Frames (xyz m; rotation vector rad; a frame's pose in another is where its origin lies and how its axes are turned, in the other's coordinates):
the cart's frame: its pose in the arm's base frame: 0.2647 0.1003 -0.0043 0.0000 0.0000 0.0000
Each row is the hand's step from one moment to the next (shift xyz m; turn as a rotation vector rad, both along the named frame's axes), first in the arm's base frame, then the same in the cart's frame.
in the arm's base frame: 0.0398 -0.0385 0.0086 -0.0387 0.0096 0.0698
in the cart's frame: 0.0398 -0.0385 0.0086 -0.0387 0.0096 0.0698
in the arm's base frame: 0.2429 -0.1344 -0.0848 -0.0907 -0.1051 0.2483
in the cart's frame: 0.2429 -0.1344 -0.0848 -0.0907 -0.1051 0.2483
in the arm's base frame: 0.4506 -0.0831 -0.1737 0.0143 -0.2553 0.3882
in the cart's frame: 0.4506 -0.0831 -0.1737 0.0143 -0.2553 0.3882
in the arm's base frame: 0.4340 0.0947 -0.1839 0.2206 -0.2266 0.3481
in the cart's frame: 0.4340 0.0947 -0.1839 0.2206 -0.2266 0.3481
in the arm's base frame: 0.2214 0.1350 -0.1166 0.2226 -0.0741 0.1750
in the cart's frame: 0.2214 0.1350 -0.1166 0.2226 -0.0741 0.1750
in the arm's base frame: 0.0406 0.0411 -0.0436 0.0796 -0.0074 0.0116
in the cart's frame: 0.0406 0.0411 -0.0436 0.0796 -0.0074 0.0116
